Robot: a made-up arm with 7 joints.
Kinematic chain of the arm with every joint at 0, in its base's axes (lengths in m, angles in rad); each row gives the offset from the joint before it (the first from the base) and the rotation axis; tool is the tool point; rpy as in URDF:
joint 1: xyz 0 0 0.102 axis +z
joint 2: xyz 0 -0.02 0.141 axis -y
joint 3: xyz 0 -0.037 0.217 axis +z
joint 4: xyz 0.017 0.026 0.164 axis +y
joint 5: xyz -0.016 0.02 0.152 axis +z
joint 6: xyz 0 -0.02 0.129 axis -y
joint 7: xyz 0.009 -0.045 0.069 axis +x
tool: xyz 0 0 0 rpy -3.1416 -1.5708 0
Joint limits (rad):
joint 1: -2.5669..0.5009
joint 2: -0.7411..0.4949
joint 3: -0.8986..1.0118
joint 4: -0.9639..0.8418
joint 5: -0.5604..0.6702
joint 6: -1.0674..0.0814
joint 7: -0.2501..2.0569
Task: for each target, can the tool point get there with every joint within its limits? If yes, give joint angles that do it. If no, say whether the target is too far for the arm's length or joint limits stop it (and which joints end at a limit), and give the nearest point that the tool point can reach.
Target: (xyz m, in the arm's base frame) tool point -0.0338 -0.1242 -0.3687
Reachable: no: joint limits stop it (at a limit: joint 2, joint 4, joint 5, joint 6) | nearest point -0.1513 -0.5561 0.4333 | short by 0.918 m
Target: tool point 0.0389 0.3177 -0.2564
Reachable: no: joint limits stop it (at a limit: joint 1, joint 2, joint 4, joint 5, joint 6) | nearest point 0.4215 0.3542 0.4662 | short by 0.818 m
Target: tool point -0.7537 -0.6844 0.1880
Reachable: no: too far | nearest point -0.4567 -0.4147 0.4589 | short by 0.484 m
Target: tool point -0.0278 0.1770 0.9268
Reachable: yes | joints -1.9658 0.3042 -0.3590 0.0085 0.0871 -0.8877 0.7941
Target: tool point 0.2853 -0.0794 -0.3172
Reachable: no: joint limits stop it (at a limit: joint 2, joint 4, joint 5, joint 6) | nearest point 0.5565 -0.1549 0.4327 | short by 0.801 m
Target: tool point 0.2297 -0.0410 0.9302
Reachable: yes | joints 0.0531 -0.3177 0.4040 -0.1740 0.4440 -0.4276 1.3094
